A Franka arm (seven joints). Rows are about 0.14 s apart.
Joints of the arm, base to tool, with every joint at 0 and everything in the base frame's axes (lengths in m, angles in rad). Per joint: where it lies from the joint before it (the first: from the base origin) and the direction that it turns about. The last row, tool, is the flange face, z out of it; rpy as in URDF.
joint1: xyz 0 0 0.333 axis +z
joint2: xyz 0 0 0 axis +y
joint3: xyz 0 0 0.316 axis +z
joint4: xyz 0.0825 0 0 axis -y
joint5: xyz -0.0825 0 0.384 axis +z
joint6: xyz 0 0 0 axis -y
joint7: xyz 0.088 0 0 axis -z
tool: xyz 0 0 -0.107 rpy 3.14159 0 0
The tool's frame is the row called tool.
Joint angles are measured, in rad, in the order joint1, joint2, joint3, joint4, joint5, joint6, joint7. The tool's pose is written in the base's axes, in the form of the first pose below.
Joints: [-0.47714, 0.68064, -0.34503, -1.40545, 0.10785, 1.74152, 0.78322]
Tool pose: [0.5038 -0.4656 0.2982], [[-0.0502 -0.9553 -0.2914], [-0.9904 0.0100 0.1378], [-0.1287 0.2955 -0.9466]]
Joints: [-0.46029, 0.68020, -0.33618, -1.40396, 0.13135, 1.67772, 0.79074]
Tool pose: [0.5106 -0.4463 0.2948], [[-0.0548 -0.9472 -0.3158], [-0.9808 -0.0082 0.1948], [-0.1871 0.3204 -0.9286]]
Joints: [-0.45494, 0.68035, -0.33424, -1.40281, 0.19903, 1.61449, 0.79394]
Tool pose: [0.5127 -0.4322 0.2921], [[-0.0843 -0.9478 -0.3076], [-0.9592 -0.0064 0.2827], [-0.2699 0.3189 -0.9085]]
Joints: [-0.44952, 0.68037, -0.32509, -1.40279, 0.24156, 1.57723, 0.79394]
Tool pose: [0.5180 -0.4189 0.2899], [[-0.0899 -0.9493 -0.3013], [-0.9413 -0.0179 0.3372], [-0.3255 0.3139 -0.8919]]
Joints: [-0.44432, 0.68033, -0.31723, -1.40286, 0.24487, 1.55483, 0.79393]
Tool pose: [0.5209 -0.4103 0.2885], [[-0.0841 -0.9455 -0.3147], [-0.9345 -0.0348 0.3543], [-0.3459 0.3238 -0.8806]]
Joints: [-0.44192, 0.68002, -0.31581, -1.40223, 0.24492, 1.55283, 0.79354]
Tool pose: [0.5224 -0.4083 0.2888], [[-0.0804 -0.9453 -0.3161], [-0.9342 -0.0392 0.3547], [-0.3477 0.3238 -0.8799]]
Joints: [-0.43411, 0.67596, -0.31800, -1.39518, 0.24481, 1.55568, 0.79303]
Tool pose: [0.5269 -0.4062 0.2945], [[-0.0694 -0.9483 -0.3096], [-0.9380 -0.0437 0.3440], [-0.3397 0.3143 -0.8865]]
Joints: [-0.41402, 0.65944, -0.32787, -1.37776, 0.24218, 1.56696, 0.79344]
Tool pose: [0.5371 -0.4027 0.3136], [[-0.0436 -0.9572 -0.2863], [-0.9496 -0.0493 0.3096], [-0.3105 0.2853 -0.9068]]
